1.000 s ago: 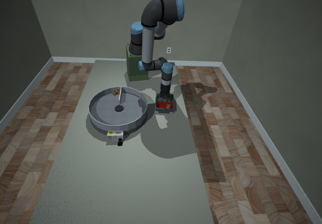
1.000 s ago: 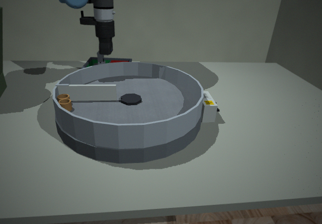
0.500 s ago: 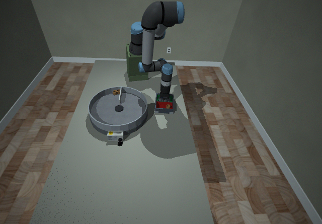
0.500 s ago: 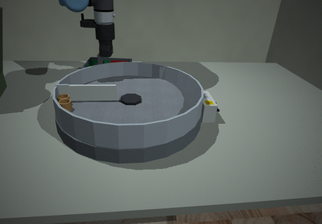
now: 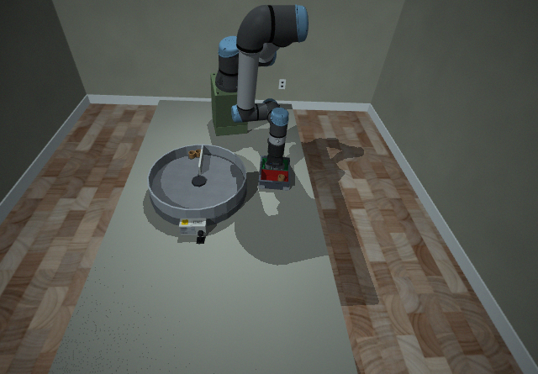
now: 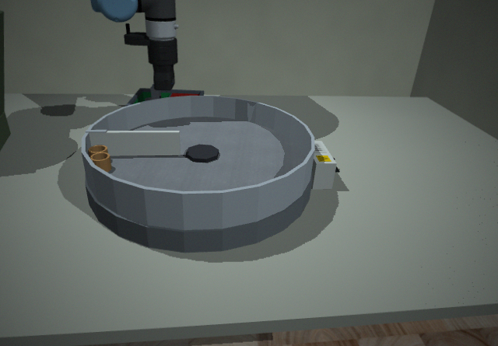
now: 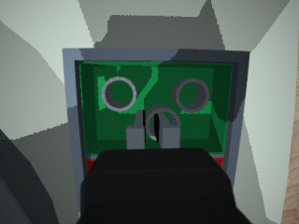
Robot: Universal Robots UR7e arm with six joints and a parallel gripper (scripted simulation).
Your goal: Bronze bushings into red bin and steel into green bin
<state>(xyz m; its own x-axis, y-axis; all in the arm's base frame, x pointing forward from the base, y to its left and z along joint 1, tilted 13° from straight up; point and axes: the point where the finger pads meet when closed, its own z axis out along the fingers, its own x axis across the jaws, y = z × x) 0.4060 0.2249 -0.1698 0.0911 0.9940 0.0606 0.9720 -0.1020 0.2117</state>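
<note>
Right now the bin is 30 mm ahead of my hand and 10 mm below it. From my hand the other things lie so: turntable: 120 mm ahead, 350 mm to the right, 20 mm above.
</note>
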